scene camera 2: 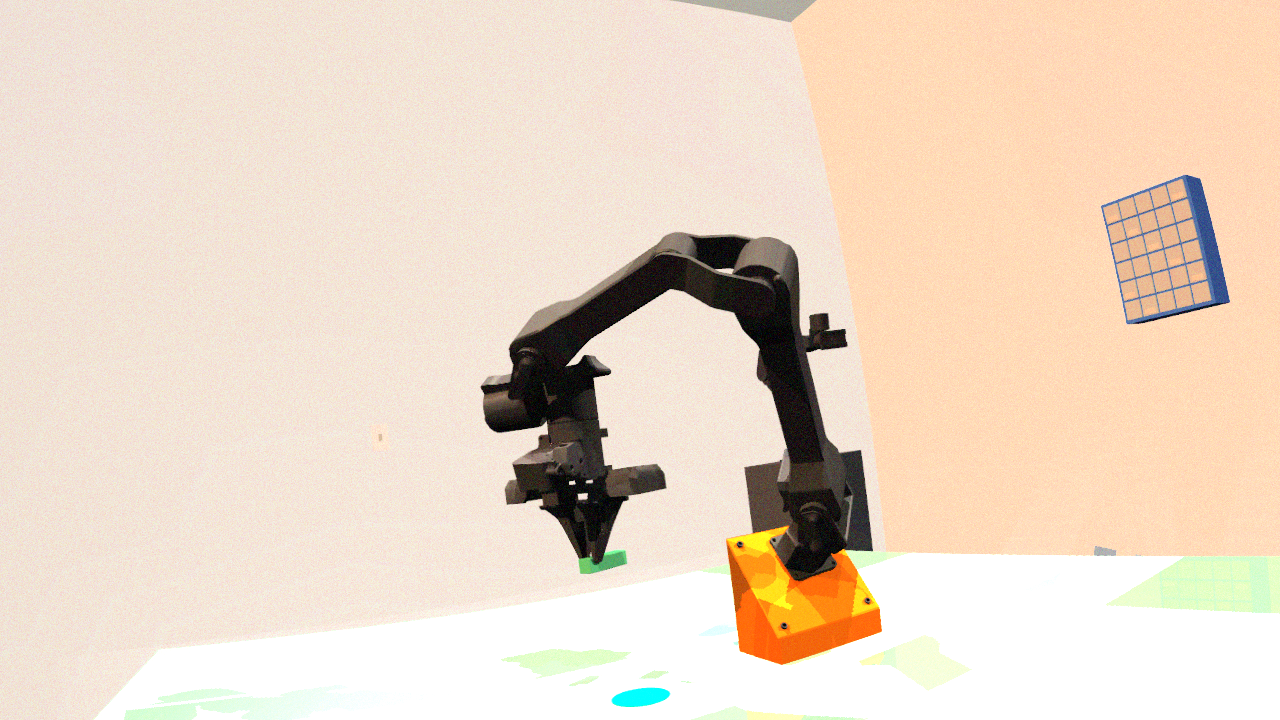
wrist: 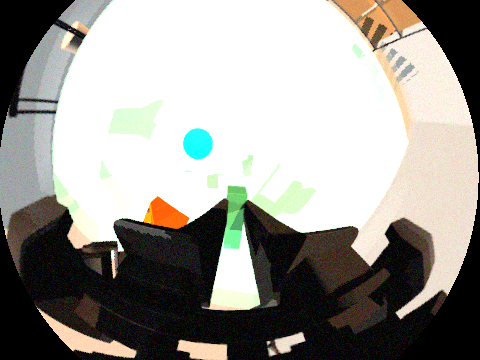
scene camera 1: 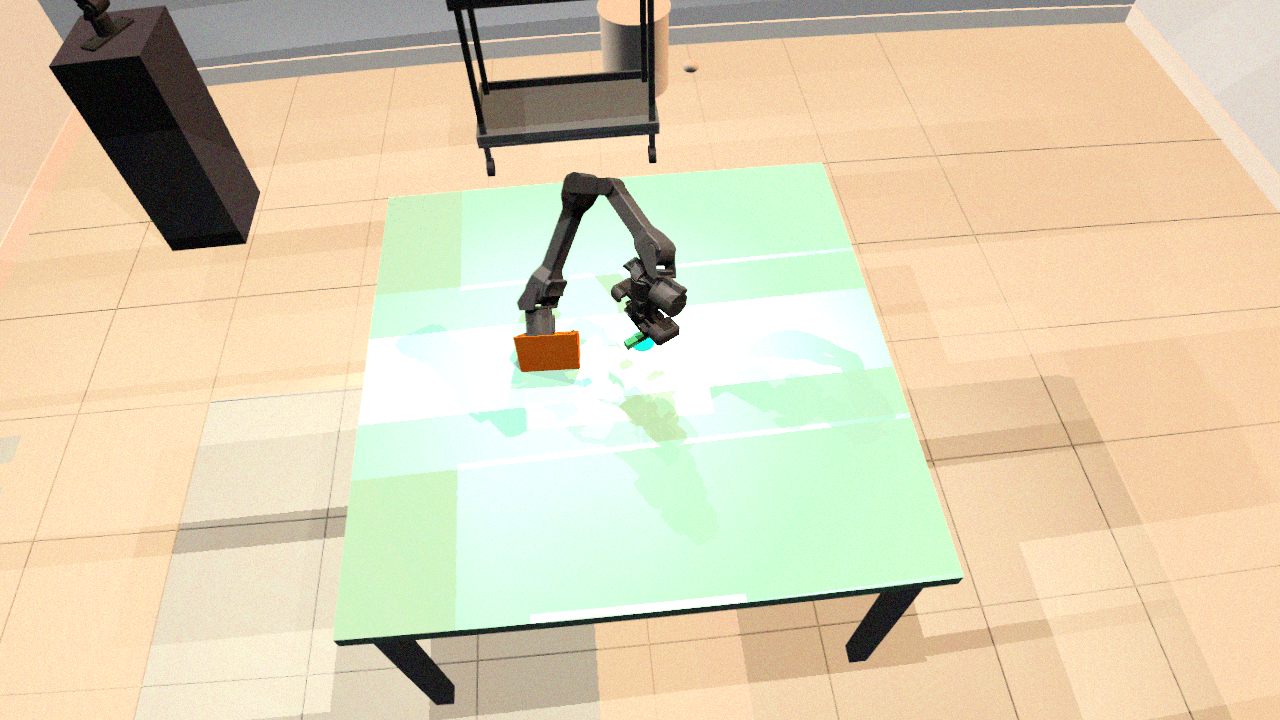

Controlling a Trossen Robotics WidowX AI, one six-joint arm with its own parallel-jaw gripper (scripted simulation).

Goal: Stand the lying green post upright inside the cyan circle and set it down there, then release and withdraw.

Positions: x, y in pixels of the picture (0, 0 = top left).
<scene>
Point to a cyan circle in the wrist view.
197, 143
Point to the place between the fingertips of the gripper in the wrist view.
235, 203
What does the gripper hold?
A green post.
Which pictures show the gripper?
Scene camera 2, the wrist view and scene camera 1: all of them.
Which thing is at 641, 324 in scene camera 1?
The gripper.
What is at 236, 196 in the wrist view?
A green post.
</scene>
